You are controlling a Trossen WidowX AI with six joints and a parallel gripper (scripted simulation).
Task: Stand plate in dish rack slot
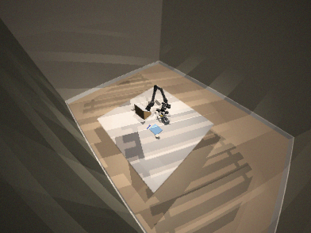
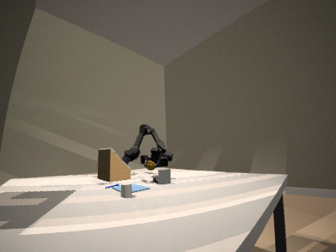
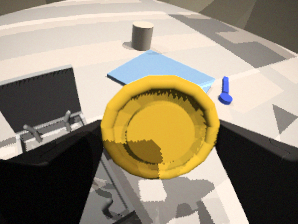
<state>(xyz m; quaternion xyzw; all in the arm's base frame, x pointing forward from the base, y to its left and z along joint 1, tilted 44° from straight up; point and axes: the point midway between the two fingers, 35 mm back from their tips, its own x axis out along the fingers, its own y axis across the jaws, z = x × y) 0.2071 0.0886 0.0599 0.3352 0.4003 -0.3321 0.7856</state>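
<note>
Right now my gripper tip is 7 cm above the grey dish rack, 6 cm short of it and 4 cm to the right of it. Also, from my gripper tip: blue spoon 22 cm to the right, 9 cm below, 2 cm behind; yellow plate 1 cm to the left.
</note>
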